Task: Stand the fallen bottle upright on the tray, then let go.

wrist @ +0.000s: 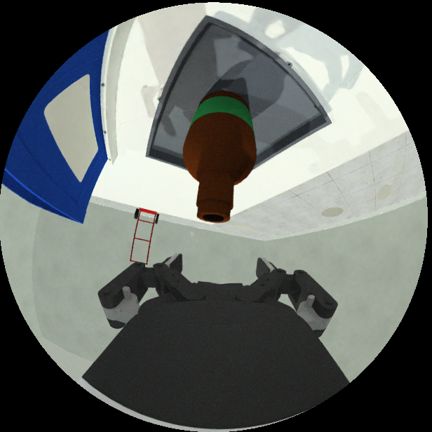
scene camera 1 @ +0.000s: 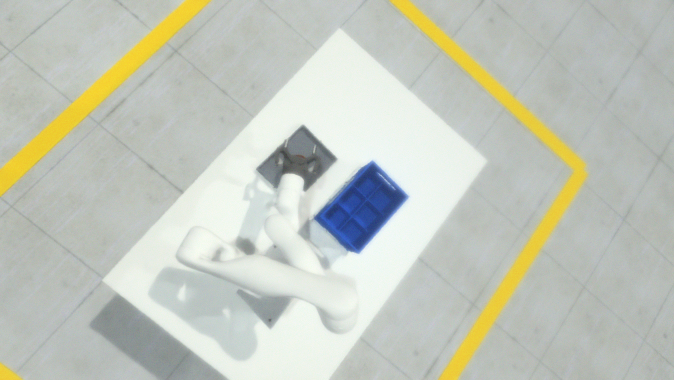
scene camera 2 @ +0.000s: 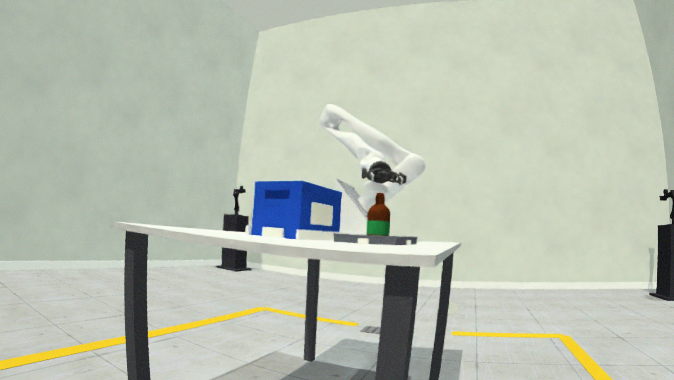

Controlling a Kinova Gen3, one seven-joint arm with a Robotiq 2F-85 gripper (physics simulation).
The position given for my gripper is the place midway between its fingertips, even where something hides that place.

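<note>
There's a brown bottle (wrist: 219, 151) that I can see, and I can see my gripper (scene camera 1: 301, 142) as well. That gripper's also there in the wrist view (wrist: 219, 264).
</note>
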